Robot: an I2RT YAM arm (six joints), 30 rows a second.
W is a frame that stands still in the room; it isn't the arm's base.
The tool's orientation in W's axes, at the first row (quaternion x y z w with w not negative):
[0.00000, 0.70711, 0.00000, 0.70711]
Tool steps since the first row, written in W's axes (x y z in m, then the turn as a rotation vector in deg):
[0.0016, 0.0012, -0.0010, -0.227, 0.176, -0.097]
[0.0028, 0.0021, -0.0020, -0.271, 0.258, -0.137]
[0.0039, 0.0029, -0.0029, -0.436, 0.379, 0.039]
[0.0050, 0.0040, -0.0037, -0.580, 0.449, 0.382]
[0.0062, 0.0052, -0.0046, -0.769, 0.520, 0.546]
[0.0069, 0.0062, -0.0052, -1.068, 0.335, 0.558]
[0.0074, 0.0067, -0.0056, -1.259, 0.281, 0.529]
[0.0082, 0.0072, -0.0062, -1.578, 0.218, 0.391]
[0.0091, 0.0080, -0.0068, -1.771, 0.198, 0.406]
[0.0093, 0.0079, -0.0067, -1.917, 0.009, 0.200]
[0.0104, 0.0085, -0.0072, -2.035, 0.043, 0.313]
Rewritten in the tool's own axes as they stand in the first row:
[0.0010, 0.0012, 0.0016, 0.097, 0.176, -0.227]
[0.0020, 0.0021, 0.0028, 0.137, 0.258, -0.271]
[0.0029, 0.0029, 0.0039, -0.039, 0.379, -0.436]
[0.0037, 0.0040, 0.0050, -0.382, 0.449, -0.580]
[0.0046, 0.0052, 0.0062, -0.546, 0.520, -0.769]
[0.0052, 0.0062, 0.0069, -0.558, 0.335, -1.068]
[0.0056, 0.0067, 0.0074, -0.529, 0.281, -1.259]
[0.0062, 0.0072, 0.0082, -0.391, 0.218, -1.578]
[0.0068, 0.0080, 0.0091, -0.406, 0.198, -1.771]
[0.0067, 0.0079, 0.0093, -0.200, 0.009, -1.917]
[0.0072, 0.0085, 0.0104, -0.313, 0.043, -2.035]

